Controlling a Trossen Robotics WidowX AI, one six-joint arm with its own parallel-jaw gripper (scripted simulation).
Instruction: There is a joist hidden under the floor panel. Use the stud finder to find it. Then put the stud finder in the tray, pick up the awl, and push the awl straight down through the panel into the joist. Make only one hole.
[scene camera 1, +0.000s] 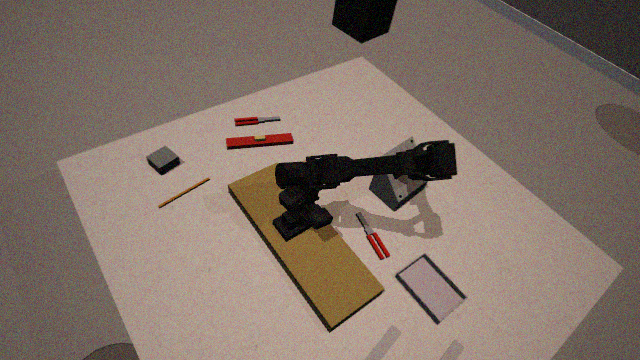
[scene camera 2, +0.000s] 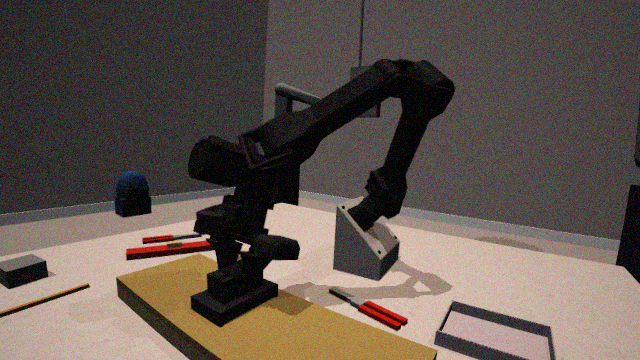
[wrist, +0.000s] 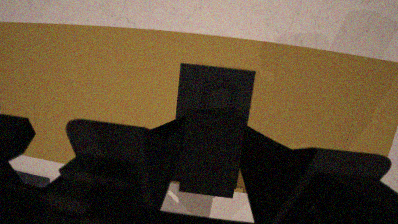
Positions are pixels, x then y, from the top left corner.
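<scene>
You can see the gripper in scene camera 2 (232, 290), and it's there in the wrist view and in scene camera 1 too. On the gripper, (wrist: 117, 166) and (scene camera 1: 306, 213) are the same spot.
</scene>
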